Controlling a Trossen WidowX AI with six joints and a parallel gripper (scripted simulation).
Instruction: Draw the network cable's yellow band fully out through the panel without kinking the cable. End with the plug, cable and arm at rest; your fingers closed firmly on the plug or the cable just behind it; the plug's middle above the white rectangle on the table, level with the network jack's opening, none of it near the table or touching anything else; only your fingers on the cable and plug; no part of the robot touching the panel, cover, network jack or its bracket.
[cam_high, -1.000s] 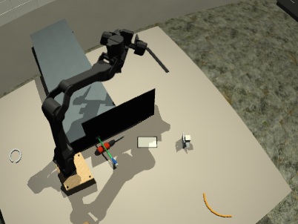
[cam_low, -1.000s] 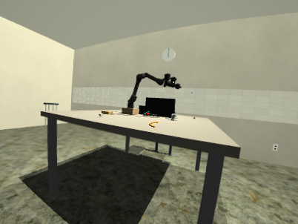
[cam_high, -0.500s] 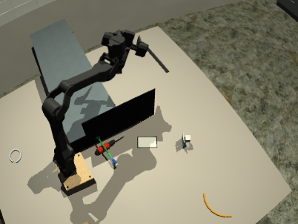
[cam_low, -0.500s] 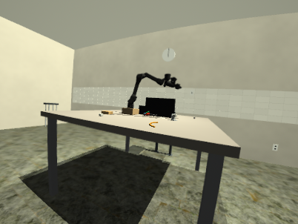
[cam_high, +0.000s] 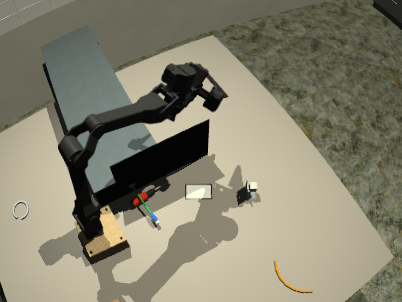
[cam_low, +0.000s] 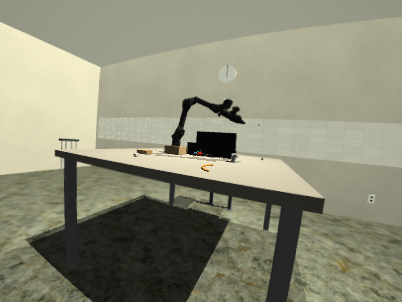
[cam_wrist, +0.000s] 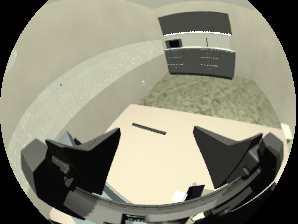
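The blue plug is 260 mm behind my hand, 230 mm to the right of it and 280 mm below it. The rest, counted from my hand: black bar: 170 mm ahead, 240 mm to the left, 300 mm below; network jack: 70 mm ahead, 270 mm to the right, 260 mm below; white rectangle: 80 mm behind, 190 mm to the right, 300 mm below.
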